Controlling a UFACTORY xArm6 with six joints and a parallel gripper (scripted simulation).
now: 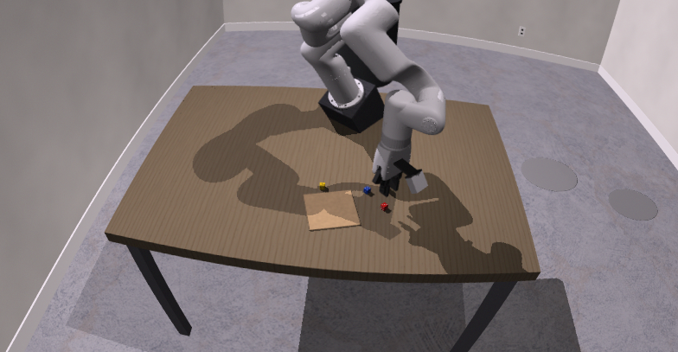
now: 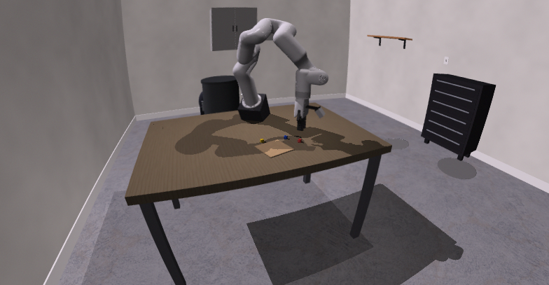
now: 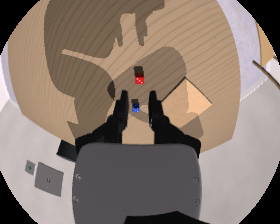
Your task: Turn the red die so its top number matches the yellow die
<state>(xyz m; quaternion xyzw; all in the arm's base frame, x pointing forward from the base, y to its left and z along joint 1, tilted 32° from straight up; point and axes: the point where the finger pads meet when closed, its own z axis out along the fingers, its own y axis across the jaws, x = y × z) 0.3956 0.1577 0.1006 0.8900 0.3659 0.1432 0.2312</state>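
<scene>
Right now the red die is 90 mm below my hand. From my hand the other things lie so: tan mat (160 mm to the right, 90 mm below, 10 mm ahead); then yellow die (180 mm to the right, 90 mm below, 80 mm behind); then blue die (90 mm below, 70 mm behind, 50 mm to the right).
</scene>
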